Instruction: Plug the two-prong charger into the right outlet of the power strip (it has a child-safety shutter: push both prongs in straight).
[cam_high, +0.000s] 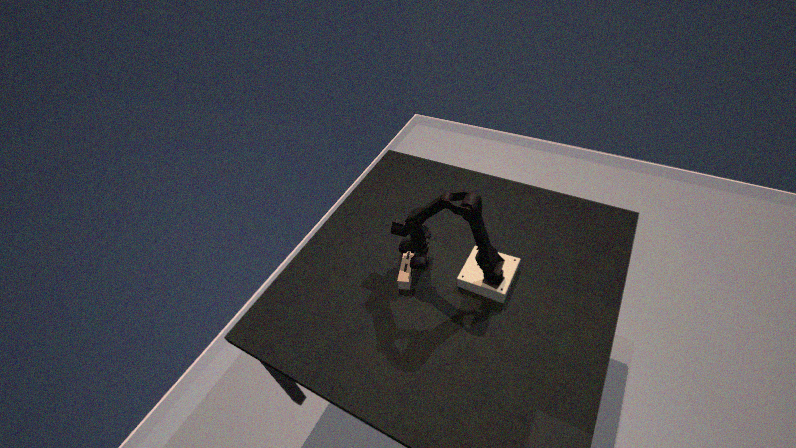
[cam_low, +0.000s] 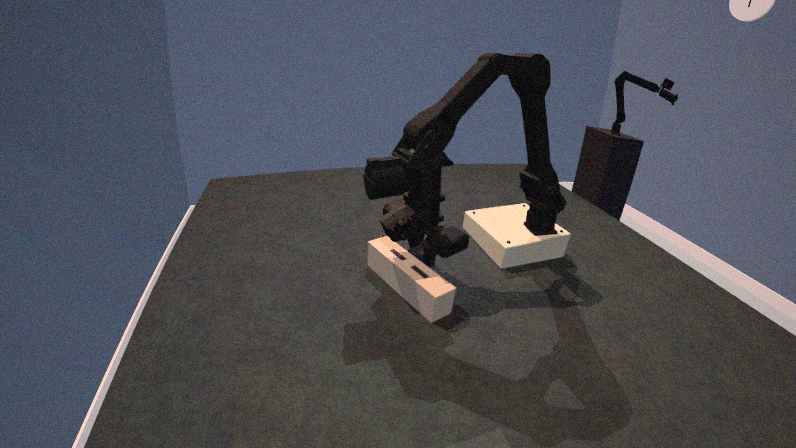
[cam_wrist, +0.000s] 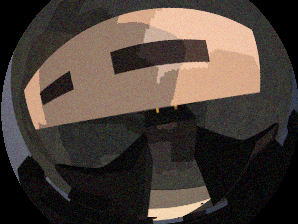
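Right now my gripper tip is 20 mm short of the dark charger, 10 mm to the right of it and 10 mm below it.
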